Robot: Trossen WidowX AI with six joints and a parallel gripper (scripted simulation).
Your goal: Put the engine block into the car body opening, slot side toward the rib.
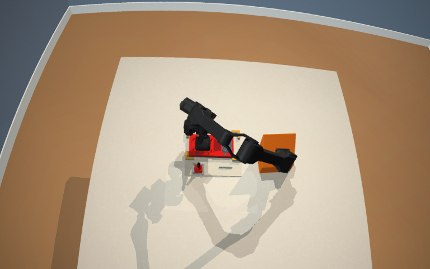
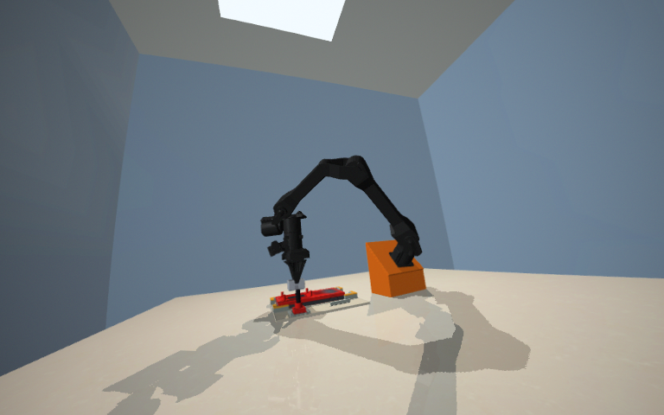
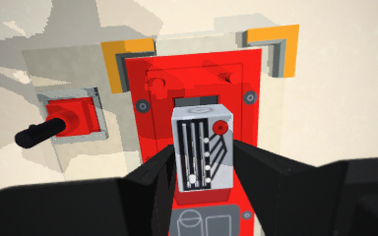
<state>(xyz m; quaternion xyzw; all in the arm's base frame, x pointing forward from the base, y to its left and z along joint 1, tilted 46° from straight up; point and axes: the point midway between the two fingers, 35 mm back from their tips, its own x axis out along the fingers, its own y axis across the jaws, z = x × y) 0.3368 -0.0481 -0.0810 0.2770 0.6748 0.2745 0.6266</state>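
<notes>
My gripper tip is 1 cm above the engine block. Also, from my gripper tip: fixture: 4 cm behind, 2 cm to the left, 5 cm below.
</notes>
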